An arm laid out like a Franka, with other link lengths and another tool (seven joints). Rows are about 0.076 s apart.
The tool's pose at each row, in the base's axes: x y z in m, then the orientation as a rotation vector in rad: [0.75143, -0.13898, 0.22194, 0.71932, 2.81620, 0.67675]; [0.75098, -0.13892, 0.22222, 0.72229, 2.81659, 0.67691]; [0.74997, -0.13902, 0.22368, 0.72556, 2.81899, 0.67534]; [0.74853, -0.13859, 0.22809, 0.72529, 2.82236, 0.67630]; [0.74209, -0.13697, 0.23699, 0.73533, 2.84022, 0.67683]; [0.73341, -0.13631, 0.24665, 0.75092, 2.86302, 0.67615]
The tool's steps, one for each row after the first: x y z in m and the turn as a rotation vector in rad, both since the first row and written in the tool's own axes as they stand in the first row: [0.00041, -0.00001, -0.00034, 0.00037, 0.00060, 0.00205]; [0.00119, 0.00017, -0.00193, 0.00251, 0.00240, 0.00422]; [0.00248, 0.00194, -0.00604, 0.00316, 0.00575, 0.00427]; [0.00854, 0.00465, -0.01494, 0.01045, 0.02263, 0.01187]; [0.01605, 0.00602, -0.02547, 0.02080, 0.04393, 0.02325]
